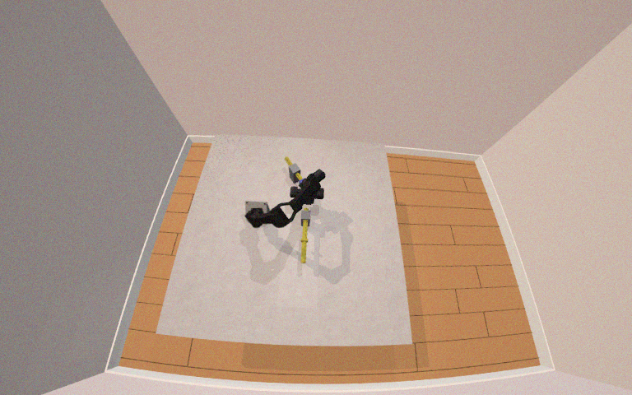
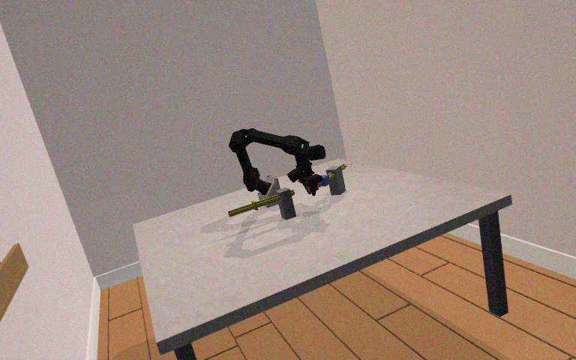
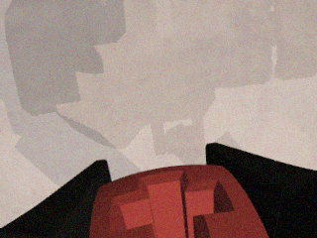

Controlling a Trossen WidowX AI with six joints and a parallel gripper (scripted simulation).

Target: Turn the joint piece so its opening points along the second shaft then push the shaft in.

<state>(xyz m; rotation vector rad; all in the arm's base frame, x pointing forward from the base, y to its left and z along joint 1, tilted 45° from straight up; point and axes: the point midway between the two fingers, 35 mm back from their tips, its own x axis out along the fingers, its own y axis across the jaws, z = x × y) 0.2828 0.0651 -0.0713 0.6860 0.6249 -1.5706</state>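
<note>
The red square joint piece lies 4 cm above my gripper tip and 2 cm to the left of it.
</note>
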